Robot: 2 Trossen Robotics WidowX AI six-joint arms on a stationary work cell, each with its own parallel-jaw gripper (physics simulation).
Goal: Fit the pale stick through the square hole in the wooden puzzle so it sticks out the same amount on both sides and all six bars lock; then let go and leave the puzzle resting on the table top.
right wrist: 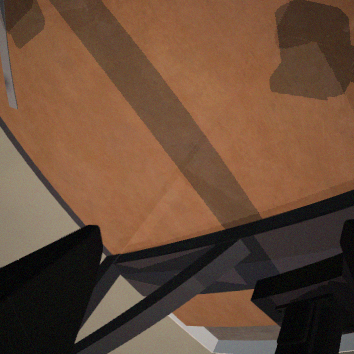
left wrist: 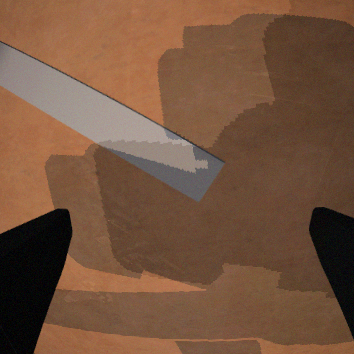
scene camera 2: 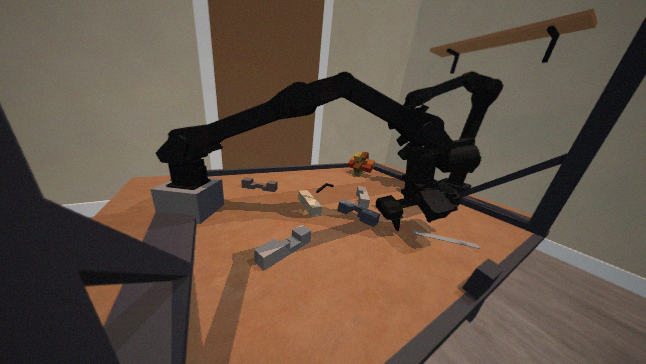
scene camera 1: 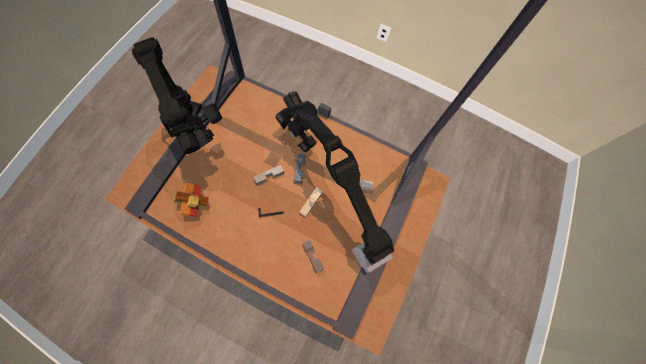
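The puzzle, in red, orange, brown and yellow, stands on the table at the left of scene camera 1. Its square hole cannot be made out. A cream bar, which looks like the pale stick, lies apart from it near the middle. My left gripper is open and empty, above the table near a thin, flat whitish strip. My right gripper is open and empty, raised above the table's upper left part in scene camera 1.
Notched bars lie around: slate-blue, light grey, brownish and grey. A black L-shaped key lies between puzzle and cream bar. A dark block is at the frame edge.
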